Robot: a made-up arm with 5 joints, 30 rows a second.
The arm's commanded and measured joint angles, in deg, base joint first. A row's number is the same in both.
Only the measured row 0 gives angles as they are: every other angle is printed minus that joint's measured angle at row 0.
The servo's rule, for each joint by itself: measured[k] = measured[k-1] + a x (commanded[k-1-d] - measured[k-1]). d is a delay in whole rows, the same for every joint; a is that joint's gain. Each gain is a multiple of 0.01, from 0.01 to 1. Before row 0 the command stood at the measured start. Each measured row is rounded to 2 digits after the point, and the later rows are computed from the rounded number. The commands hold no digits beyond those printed.
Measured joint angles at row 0:
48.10, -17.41, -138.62, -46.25, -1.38
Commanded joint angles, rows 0 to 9:
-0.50, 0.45, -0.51, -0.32, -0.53
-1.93, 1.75, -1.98, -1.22, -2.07
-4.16, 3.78, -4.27, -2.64, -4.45
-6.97, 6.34, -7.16, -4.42, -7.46
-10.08, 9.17, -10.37, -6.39, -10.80
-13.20, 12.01, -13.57, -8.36, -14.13
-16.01, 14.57, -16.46, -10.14, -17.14
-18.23, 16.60, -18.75, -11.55, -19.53
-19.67, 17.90, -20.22, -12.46, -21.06
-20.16, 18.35, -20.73, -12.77, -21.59
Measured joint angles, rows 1 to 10:
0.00, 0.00, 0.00, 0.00, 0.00
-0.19, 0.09, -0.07, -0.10, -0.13
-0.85, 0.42, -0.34, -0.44, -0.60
-2.11, 1.09, -0.89, -1.10, -1.52
-3.96, 2.14, -1.77, -2.10, -2.95
-6.29, 3.55, -2.97, -3.39, -4.83
-8.92, 5.24, -4.45, -4.88, -7.06
-11.61, 7.11, -6.13, -6.46, -9.48
-14.13, 9.01, -7.90, -7.99, -11.89
-16.24, 10.79, -9.62, -9.33, -14.09
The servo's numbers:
d 1
a 0.38 0.20 0.14 0.30 0.24

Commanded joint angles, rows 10 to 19:
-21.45, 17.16, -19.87, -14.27, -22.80
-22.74, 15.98, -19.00, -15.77, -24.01
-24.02, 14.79, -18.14, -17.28, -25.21
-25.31, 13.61, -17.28, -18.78, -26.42
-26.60, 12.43, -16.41, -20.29, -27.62
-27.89, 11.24, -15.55, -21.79, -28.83
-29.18, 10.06, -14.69, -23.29, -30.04
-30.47, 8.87, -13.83, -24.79, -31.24
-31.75, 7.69, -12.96, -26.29, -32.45
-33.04, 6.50, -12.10, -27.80, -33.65
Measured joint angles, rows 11 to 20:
-17.73, 12.30, -11.18, -10.36, -15.89
-19.14, 13.27, -12.40, -11.53, -17.55
-20.51, 13.81, -13.32, -12.80, -19.10
-21.84, 14.01, -13.99, -14.14, -20.57
-23.16, 13.93, -14.45, -15.53, -21.97
-24.47, 13.63, -14.72, -16.96, -23.33
-25.77, 13.15, -14.84, -18.41, -24.65
-27.07, 12.53, -14.82, -19.87, -25.94
-28.36, 11.80, -14.68, -21.35, -27.21
-29.65, 10.98, -14.44, -22.83, -28.47

